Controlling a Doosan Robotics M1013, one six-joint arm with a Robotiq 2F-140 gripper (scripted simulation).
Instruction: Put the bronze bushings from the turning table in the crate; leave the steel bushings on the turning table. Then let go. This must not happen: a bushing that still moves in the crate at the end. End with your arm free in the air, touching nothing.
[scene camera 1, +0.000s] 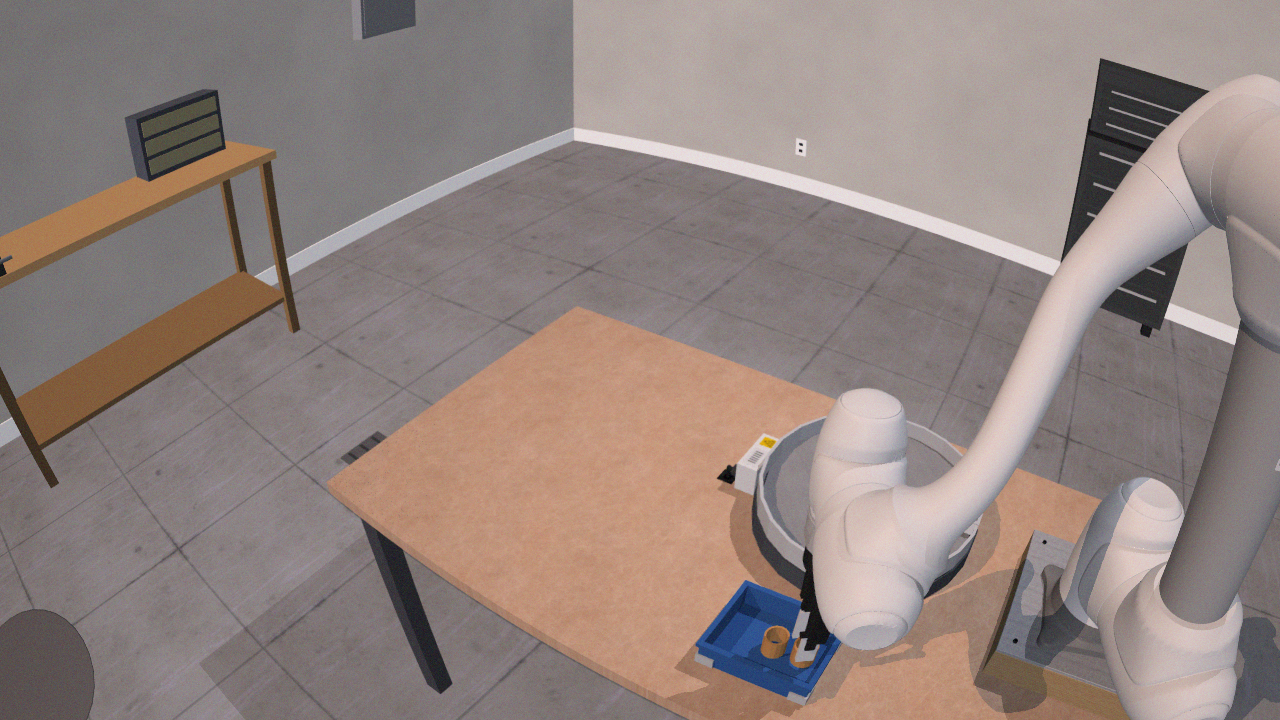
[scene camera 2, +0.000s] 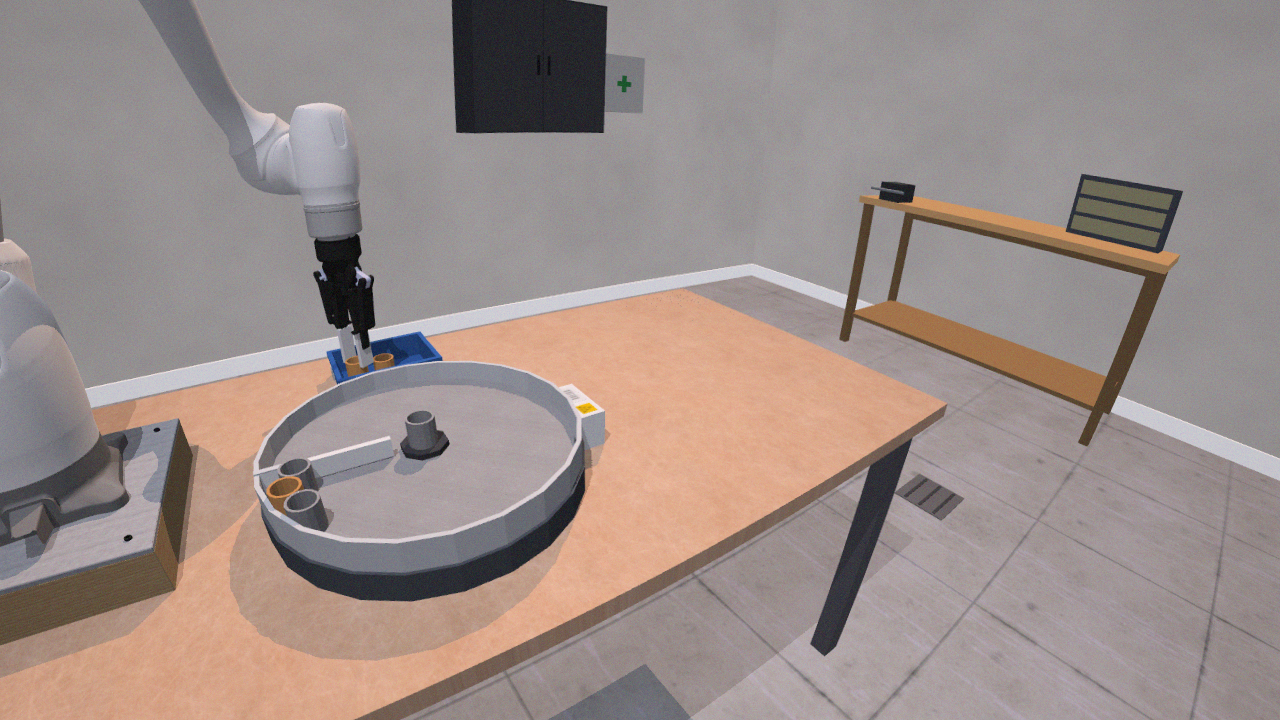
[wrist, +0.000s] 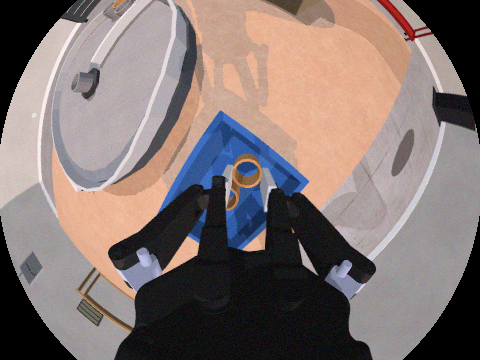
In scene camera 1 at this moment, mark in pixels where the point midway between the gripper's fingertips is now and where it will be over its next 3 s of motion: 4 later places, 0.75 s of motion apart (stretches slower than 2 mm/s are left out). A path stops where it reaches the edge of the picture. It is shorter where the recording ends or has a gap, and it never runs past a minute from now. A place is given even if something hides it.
The gripper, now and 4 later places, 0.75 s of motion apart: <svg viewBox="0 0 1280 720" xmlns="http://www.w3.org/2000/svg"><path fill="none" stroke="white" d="M802 647L801 649L803 644L812 616L824 606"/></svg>
